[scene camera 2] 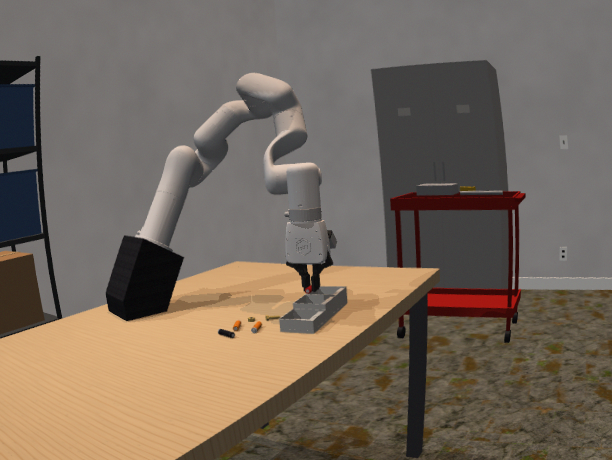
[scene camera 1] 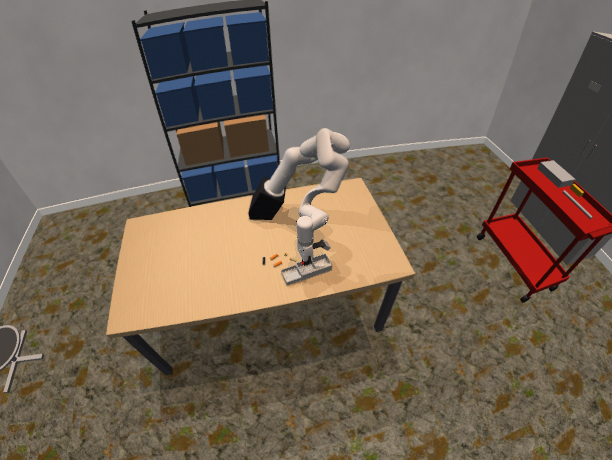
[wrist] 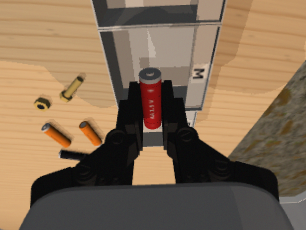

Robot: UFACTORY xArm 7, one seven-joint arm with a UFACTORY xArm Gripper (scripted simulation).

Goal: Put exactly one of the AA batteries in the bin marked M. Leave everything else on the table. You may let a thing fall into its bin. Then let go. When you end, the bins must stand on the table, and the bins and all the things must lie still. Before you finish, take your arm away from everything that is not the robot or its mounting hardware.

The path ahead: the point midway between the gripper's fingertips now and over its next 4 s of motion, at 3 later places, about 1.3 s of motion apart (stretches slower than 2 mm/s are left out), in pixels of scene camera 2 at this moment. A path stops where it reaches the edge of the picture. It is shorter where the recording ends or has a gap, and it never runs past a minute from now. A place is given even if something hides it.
The gripper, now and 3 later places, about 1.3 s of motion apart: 311,290; 312,310; 311,290; 307,236
